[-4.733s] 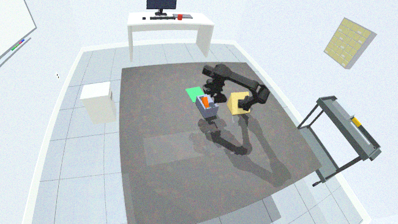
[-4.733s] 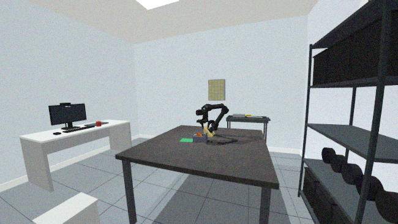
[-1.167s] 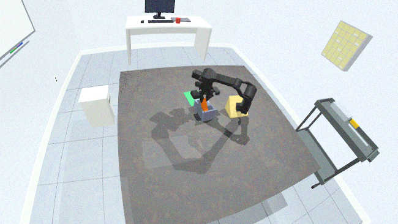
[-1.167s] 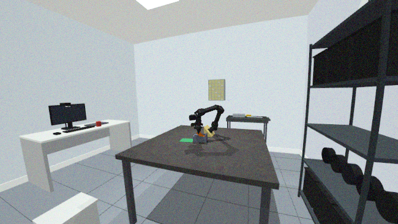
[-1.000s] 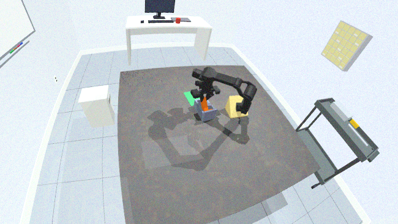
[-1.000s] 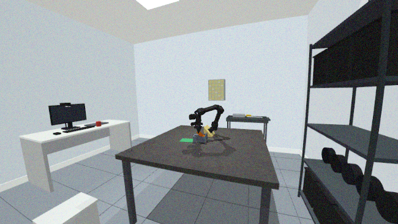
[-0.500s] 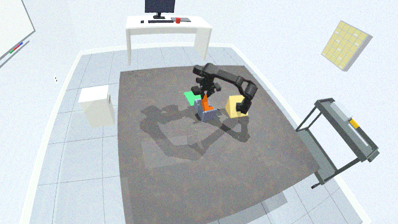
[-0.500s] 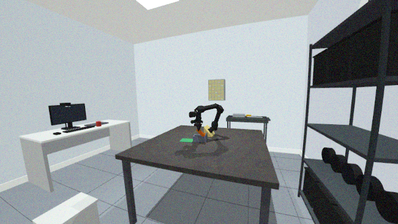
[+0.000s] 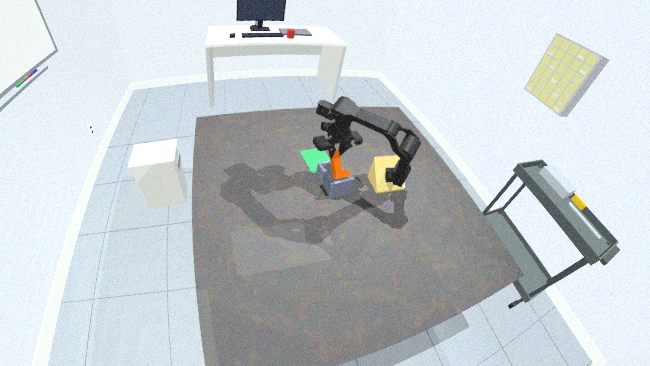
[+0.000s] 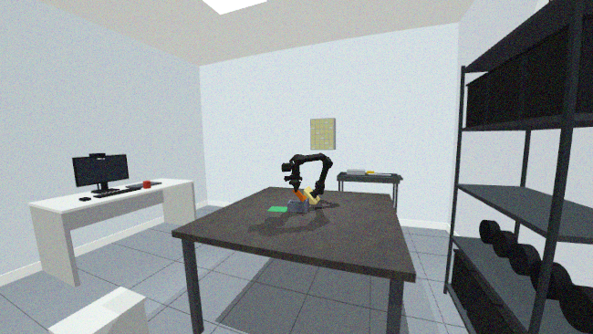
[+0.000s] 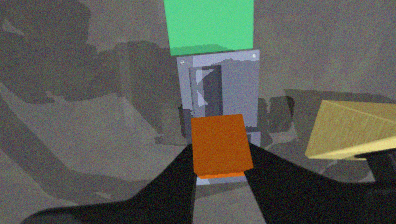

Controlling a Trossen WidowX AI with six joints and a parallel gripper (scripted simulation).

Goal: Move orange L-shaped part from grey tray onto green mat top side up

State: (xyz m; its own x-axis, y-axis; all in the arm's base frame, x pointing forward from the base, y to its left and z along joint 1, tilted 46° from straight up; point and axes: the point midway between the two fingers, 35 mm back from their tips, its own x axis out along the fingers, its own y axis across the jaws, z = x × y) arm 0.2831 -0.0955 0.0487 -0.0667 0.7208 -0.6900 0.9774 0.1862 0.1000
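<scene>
The green mat lies 16 cm below my gripper tip, 14 cm to the right of it and 2 cm ahead of it. Round my gripper tip: orange L-shaped part 3 cm to the left, 3 cm below, 2 cm behind.
</scene>
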